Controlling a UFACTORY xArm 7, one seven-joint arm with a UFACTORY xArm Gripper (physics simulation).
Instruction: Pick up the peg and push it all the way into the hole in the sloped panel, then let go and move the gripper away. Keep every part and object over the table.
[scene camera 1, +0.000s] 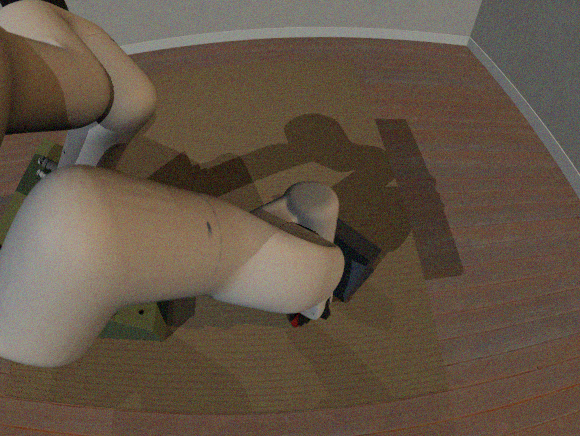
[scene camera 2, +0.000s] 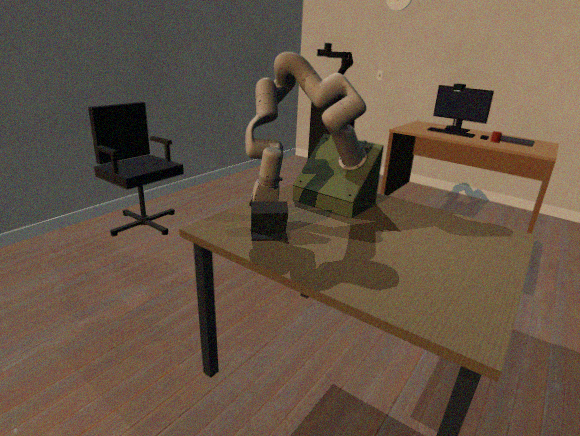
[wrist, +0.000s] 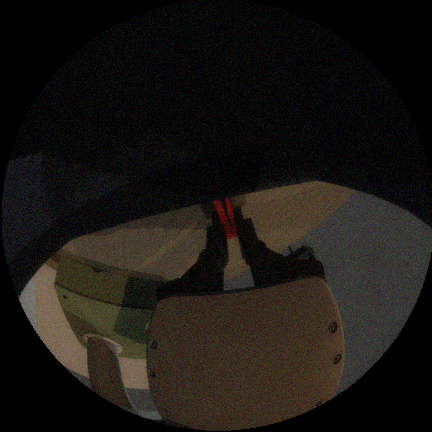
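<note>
The red peg is between the two black fingers of my gripper. The gripper is shut on it; a finger covers part of the peg in the wrist view. In scene camera 1 the arm hides most of the gripper. The dark block with the sloped panel stands close beside the gripper and fills the upper part of the wrist view, very dark. In scene camera 2 this block hides the fingers and the peg. I cannot make out the hole in any view.
The wooden table bears the block, which stands near one table edge in scene camera 2. The green arm base stands behind. A chair and a desk are farther off.
</note>
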